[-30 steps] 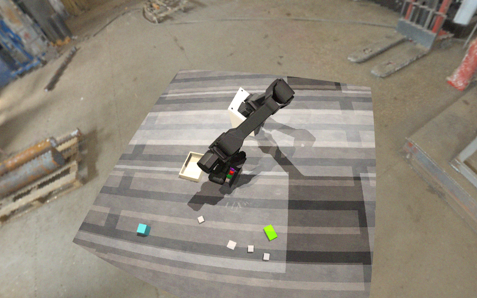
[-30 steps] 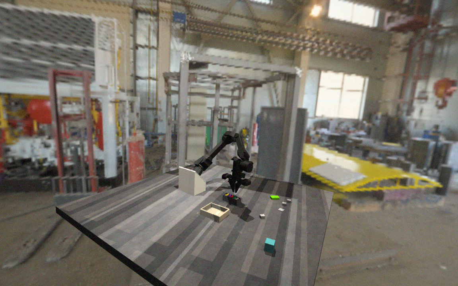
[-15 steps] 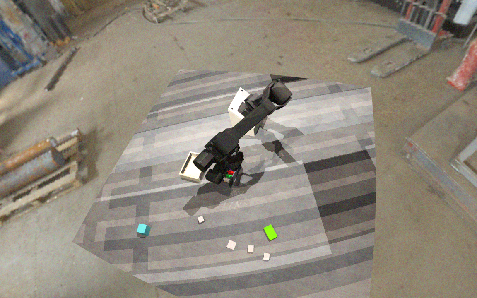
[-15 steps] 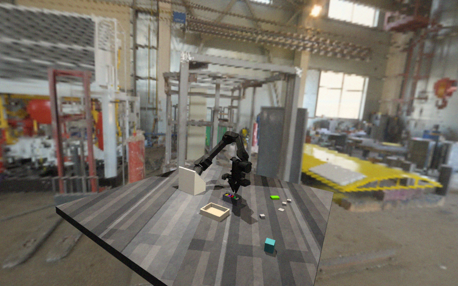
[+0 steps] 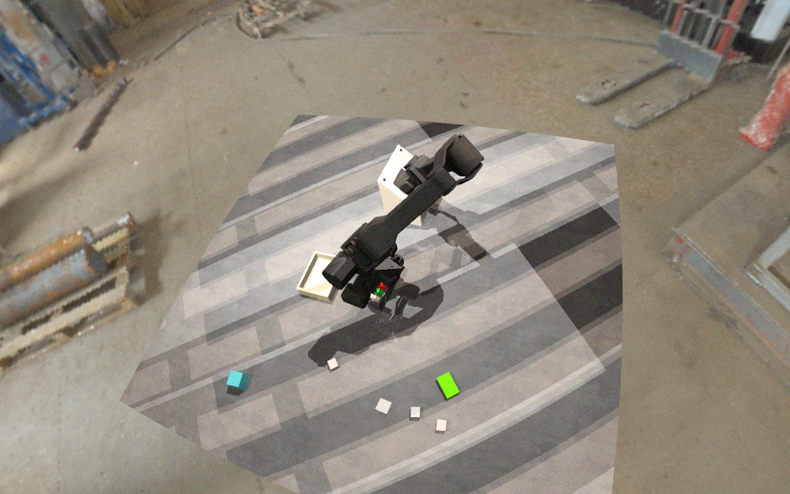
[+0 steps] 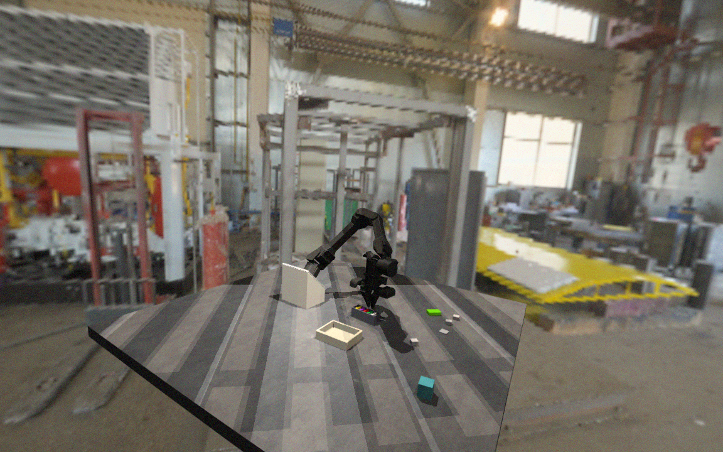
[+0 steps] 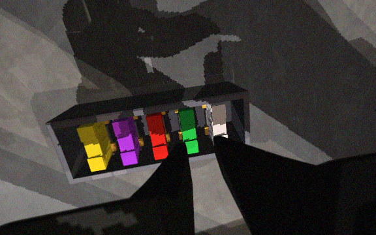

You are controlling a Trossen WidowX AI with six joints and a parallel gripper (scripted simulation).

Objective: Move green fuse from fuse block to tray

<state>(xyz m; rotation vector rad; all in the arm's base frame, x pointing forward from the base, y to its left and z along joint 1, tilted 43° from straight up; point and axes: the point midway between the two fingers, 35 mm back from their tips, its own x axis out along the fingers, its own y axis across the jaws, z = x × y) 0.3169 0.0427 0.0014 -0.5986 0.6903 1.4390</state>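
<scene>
The green fuse lies 3 cm below my gripper tip. The rest, counted from my gripper tip: tray: 1 cm behind, 18 cm to the right, 6 cm below; then lime flat block: 17 cm ahead, 25 cm to the left, 5 cm below; then cyan cube: 36 cm ahead, 26 cm to the right, 4 cm below.
</scene>
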